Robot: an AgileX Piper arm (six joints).
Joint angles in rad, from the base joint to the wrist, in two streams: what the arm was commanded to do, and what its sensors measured. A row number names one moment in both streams.
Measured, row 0:
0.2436, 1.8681, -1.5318, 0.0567, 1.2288, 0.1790
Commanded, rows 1 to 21:
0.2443, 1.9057, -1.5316, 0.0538, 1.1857, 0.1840
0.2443, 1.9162, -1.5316, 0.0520, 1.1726, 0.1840
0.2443, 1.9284, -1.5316, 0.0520, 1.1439, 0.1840
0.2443, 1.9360, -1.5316, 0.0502, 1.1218, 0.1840
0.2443, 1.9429, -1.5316, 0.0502, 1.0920, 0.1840
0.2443, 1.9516, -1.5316, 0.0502, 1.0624, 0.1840
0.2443, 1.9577, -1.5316, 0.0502, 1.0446, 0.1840
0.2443, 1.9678, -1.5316, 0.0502, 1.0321, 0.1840
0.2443, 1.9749, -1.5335, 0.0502, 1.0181, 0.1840
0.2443, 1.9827, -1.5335, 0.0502, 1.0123, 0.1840
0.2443, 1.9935, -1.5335, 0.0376, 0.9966, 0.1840
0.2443, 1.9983, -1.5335, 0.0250, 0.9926, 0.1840
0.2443, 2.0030, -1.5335, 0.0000, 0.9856, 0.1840
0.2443, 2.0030, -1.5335, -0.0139, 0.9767, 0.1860
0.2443, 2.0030, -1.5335, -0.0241, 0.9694, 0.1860
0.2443, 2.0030, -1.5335, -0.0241, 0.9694, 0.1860
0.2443, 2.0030, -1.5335, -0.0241, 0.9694, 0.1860
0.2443, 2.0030, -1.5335, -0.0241, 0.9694, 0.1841
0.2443, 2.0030, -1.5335, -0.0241, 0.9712, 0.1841
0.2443, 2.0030, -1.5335, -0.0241, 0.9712, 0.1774
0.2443, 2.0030, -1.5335, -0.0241, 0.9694, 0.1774
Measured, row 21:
0.2436, 2.0063, -1.5302, 0.0000, 0.9817, 0.1855
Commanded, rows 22 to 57:
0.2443, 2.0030, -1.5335, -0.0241, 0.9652, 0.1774
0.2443, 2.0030, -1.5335, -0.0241, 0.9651, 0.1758
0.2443, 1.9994, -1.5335, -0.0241, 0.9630, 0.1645
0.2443, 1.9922, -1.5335, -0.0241, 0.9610, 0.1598
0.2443, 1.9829, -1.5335, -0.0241, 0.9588, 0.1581
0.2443, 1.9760, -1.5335, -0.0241, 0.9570, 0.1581
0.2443, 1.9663, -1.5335, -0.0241, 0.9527, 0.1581
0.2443, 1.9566, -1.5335, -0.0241, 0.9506, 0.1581
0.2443, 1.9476, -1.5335, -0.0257, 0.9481, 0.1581
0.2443, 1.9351, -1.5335, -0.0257, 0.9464, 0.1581
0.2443, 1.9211, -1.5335, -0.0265, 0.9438, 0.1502
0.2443, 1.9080, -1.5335, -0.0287, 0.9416, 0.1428
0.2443, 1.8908, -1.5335, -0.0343, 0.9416, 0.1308
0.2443, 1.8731, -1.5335, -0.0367, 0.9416, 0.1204
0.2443, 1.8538, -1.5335, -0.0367, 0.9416, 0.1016
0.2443, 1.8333, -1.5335, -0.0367, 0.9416, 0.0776
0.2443, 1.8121, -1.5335, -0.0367, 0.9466, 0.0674
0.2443, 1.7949, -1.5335, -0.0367, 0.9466, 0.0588
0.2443, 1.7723, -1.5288, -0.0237, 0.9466, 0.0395
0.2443, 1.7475, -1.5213, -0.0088, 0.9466, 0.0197
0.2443, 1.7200, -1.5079, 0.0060, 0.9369, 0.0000
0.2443, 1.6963, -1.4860, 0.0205, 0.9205, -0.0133
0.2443, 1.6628, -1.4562, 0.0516, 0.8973, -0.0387
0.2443, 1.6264, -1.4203, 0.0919, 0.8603, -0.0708
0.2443, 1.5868, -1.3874, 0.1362, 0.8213, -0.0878
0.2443, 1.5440, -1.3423, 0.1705, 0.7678, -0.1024
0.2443, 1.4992, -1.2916, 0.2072, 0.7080, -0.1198
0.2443, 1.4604, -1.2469, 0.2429, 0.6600, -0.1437
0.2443, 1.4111, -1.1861, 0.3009, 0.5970, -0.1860
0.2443, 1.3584, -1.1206, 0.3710, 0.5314, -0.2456
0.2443, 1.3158, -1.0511, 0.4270, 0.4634, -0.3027
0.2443, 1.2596, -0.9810, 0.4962, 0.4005, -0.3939
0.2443, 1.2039, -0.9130, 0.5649, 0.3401, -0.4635
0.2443, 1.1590, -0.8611, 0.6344, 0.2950, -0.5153
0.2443, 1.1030, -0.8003, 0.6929, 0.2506, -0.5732
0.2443, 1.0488, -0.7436, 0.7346, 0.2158, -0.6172
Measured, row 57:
0.2436, 1.2224, -0.9450, 0.5198, 0.4113, -0.3921
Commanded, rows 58 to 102:
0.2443, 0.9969, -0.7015, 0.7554, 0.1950, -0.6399
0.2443, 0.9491, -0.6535, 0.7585, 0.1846, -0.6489
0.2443, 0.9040, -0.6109, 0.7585, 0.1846, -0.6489
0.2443, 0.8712, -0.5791, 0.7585, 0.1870, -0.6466
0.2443, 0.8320, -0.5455, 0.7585, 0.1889, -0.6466
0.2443, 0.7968, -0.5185, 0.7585, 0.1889, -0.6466
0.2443, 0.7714, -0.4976, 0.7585, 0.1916, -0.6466
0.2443, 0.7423, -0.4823, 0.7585, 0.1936, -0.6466
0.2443, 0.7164, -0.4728, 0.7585, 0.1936, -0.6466
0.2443, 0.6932, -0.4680, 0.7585, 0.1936, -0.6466
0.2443, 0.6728, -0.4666, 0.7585, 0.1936, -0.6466
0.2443, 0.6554, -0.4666, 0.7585, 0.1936, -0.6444
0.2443, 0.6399, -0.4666, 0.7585, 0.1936, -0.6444
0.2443, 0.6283, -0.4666, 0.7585, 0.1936, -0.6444
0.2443, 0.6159, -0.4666, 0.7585, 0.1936, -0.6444
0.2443, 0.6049, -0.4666, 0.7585, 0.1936, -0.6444
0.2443, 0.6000, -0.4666, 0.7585, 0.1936, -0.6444
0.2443, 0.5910, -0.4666, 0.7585, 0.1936, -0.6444
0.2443, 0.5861, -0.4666, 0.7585, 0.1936, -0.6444
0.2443, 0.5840, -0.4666, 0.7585, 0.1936, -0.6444
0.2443, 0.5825, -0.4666, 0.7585, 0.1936, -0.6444
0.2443, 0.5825, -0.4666, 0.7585, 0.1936, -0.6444
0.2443, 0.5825, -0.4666, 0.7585, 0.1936, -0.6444
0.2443, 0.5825, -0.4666, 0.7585, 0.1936, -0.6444
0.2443, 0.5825, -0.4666, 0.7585, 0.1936, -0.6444
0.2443, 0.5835, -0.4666, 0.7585, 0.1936, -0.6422
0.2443, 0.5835, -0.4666, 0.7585, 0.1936, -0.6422
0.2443, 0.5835, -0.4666, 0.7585, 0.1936, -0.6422
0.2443, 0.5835, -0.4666, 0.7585, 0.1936, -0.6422
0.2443, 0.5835, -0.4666, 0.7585, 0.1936, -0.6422
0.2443, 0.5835, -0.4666, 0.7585, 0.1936, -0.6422
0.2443, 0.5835, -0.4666, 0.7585, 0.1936, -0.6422
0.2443, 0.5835, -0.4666, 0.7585, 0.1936, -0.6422
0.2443, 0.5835, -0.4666, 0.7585, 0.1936, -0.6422
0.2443, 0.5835, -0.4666, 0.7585, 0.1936, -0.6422
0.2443, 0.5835, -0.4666, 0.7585, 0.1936, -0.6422
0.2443, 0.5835, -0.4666, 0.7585, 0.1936, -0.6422
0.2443, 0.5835, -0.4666, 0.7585, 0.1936, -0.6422
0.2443, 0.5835, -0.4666, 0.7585, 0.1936, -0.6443
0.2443, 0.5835, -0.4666, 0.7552, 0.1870, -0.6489
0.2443, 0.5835, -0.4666, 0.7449, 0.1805, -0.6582
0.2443, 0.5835, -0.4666, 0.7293, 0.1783, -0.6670
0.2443, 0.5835, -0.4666, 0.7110, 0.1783, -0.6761
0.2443, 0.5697, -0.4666, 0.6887, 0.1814, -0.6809
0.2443, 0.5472, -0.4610, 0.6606, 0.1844, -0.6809
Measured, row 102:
0.2436, 0.5906, -0.4708, 0.7360, 0.1937, -0.6533
